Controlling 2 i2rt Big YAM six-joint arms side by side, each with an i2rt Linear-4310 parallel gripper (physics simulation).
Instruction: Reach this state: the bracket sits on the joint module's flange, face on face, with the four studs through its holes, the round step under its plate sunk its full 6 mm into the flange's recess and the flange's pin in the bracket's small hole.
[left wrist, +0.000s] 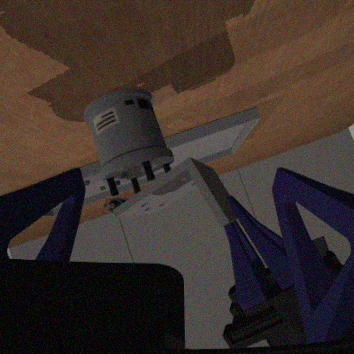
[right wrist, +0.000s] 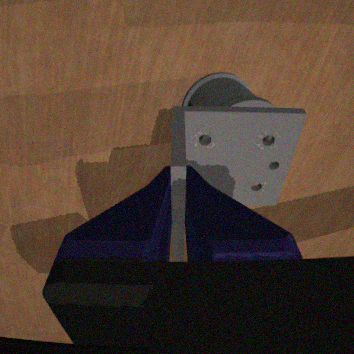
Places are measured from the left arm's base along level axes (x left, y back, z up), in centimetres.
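Pixels of known places: left gripper, fingertip midpoint: (left wrist: 178, 178); right gripper, fingertip midpoint: (left wrist: 223, 198) (right wrist: 177, 176).
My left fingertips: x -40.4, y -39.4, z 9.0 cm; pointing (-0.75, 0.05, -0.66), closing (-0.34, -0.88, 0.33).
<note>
Ahead of a thing's pixels: the offset from my left fingertips to its top centre. "spot": to the spot under its first point.
The grey joint module {dy +5.7, dx -7.8, dz -1.6 cm} (left wrist: 125, 130) (right wrist: 217, 92) stands on the wooden table. In the left wrist view its black studs stick out of the flange, clear of the bracket. The grey bracket (left wrist: 170, 192) (right wrist: 230, 155) is held off the flange, beyond the stud ends; in the right wrist view its plate hides much of the module. My right gripper (left wrist: 223, 198) (right wrist: 177, 176) is shut on the bracket's thin upright wall. My left gripper (left wrist: 178, 178) is open and empty, its fingers wide apart, with the module and bracket farther off between them. The flange's recess and pin cannot be made out.
A light grey tray (left wrist: 220, 123) with a raised rim lies behind the module and bracket in the left wrist view. A small blue item {spot: dy +35.2, dx -48.6, dz -6.9 cm} (left wrist: 115, 204) shows partly beside the bracket's corner. The table's edge and a grey tiled floor (left wrist: 175, 270) lie beyond.
</note>
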